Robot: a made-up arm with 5 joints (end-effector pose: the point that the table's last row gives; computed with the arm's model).
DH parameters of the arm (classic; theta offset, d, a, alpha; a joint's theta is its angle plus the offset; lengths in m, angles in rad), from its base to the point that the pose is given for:
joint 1: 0 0.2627 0 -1.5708
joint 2: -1.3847 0 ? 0
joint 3: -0.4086 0 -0.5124 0
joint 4: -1.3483 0 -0.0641 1.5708
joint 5: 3.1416 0.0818 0 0
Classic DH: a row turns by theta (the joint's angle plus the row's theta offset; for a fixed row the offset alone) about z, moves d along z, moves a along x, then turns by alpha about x.
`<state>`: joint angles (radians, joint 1 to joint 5).
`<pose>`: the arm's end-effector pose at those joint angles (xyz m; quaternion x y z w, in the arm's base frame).
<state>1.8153 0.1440 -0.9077 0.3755 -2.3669</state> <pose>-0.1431 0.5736 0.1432 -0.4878 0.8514 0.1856 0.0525</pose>
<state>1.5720 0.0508 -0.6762 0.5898 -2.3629</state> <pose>-0.0006 0.5045 0.0649 -0.3863 0.9222 0.0164 0.0069</pose>
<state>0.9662 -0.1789 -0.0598 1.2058 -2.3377</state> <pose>0.1130 0.1635 -0.0684 0.0718 -0.8824 0.3598 0.2944</pose>
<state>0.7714 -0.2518 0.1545 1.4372 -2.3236</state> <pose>0.0582 0.0566 -0.0783 -0.0183 -0.7836 0.4431 0.4350</pose>
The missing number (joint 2, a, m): 0.227
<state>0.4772 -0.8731 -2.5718 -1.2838 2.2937</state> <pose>-0.4281 -0.2213 0.8160 0.4385 -0.5620 -0.1292 0.6893</pose>
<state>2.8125 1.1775 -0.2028 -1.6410 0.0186</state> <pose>0.0256 -0.0087 -0.0894 -0.1635 -0.9308 -0.0506 0.3231</pose>
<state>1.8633 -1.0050 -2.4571 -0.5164 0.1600</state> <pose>0.1540 -0.5115 0.8636 0.2677 0.3057 -0.4847 0.7746</pose>
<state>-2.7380 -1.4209 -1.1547 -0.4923 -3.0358</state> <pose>0.0916 0.0391 0.9063 0.0364 0.0055 -0.9671 0.2518</pose>
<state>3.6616 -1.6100 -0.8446 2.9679 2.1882</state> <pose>-0.0179 -0.0103 0.6513 0.7164 0.6498 0.2479 0.0546</pose>
